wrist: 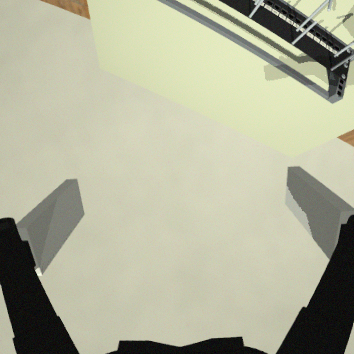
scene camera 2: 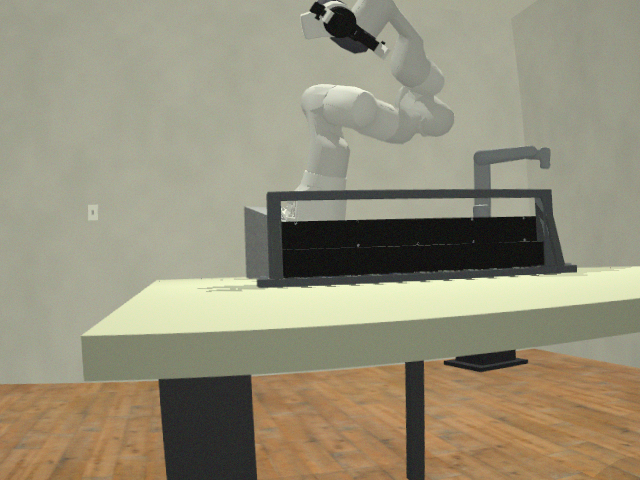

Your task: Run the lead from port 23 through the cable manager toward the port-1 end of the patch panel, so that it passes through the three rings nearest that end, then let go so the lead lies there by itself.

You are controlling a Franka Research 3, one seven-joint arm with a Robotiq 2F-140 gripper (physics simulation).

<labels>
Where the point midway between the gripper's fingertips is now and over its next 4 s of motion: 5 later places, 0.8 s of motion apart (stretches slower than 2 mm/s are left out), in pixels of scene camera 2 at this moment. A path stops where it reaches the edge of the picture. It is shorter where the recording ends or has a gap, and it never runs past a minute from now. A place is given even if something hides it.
My gripper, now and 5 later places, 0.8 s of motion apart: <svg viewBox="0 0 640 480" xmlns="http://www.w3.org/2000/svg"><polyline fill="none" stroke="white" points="358,35 374,19 384,89 385,119 390,166 374,102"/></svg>
</labels>
